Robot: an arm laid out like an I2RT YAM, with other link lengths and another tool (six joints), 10 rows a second.
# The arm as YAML. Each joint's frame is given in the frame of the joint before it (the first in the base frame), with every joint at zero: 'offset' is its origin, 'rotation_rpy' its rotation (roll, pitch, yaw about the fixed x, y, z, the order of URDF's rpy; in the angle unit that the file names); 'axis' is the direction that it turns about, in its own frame. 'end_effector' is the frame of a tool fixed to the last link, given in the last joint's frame.
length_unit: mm
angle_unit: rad
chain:
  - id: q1
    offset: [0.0, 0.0, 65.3]
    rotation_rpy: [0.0, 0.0, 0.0]
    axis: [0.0, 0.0, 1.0]
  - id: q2
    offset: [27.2, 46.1, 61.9]
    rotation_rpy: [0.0, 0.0, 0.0]
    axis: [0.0, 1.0, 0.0]
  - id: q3
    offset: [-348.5, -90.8, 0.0]
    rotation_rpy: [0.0, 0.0, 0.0]
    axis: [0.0, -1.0, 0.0]
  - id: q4
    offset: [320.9, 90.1, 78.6]
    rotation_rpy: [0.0, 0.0, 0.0]
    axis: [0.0, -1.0, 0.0]
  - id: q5
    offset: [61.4, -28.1, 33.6]
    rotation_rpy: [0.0, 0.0, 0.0]
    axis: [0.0, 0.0, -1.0]
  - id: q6
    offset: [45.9, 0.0, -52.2]
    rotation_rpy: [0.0, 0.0, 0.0]
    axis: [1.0, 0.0, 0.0]
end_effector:
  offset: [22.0, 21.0, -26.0]
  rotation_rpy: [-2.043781, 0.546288, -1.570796]
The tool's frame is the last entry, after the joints.
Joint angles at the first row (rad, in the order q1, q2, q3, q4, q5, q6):
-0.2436 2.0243 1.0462 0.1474 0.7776 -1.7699
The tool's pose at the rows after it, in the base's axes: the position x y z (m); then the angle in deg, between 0 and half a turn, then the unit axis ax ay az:
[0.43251, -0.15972, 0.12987, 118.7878, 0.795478, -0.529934, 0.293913]
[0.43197, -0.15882, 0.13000, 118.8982, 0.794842, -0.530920, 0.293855]
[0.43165, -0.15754, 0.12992, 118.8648, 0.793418, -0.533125, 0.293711]
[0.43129, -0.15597, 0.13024, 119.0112, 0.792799, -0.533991, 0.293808]
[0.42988, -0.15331, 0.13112, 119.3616, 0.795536, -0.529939, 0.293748]
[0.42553, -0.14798, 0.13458, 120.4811, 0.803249, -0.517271, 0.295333]
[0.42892, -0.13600, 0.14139, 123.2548, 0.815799, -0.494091, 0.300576]
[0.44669, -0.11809, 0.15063, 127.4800, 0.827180, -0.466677, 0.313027]
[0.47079, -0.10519, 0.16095, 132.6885, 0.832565, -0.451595, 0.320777]
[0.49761, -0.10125, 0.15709, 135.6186, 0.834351, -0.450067, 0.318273]
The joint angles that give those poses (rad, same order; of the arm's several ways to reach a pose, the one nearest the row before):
-0.2421 2.0216 1.0443 0.1440 0.7780 -1.7630
-0.2405 2.0197 1.0424 0.1425 0.7784 -1.7584
-0.2379 2.0193 1.0416 0.1402 0.7830 -1.7515
-0.2348 2.0171 1.0401 0.1371 0.7837 -1.7454
-0.2302 2.0094 1.0332 0.1333 0.7773 -1.7451
-0.2222 1.9846 1.0122 0.1292 0.7528 -1.7527
-0.1978 1.9606 1.0122 0.1039 0.7044 -1.7538
-0.1570 1.9583 1.0561 0.0673 0.6426 -1.7451
-0.1295 1.9743 1.1328 0.0181 0.5690 -1.7157
-0.1192 2.0365 1.2240 -0.0151 0.5293 -1.6852

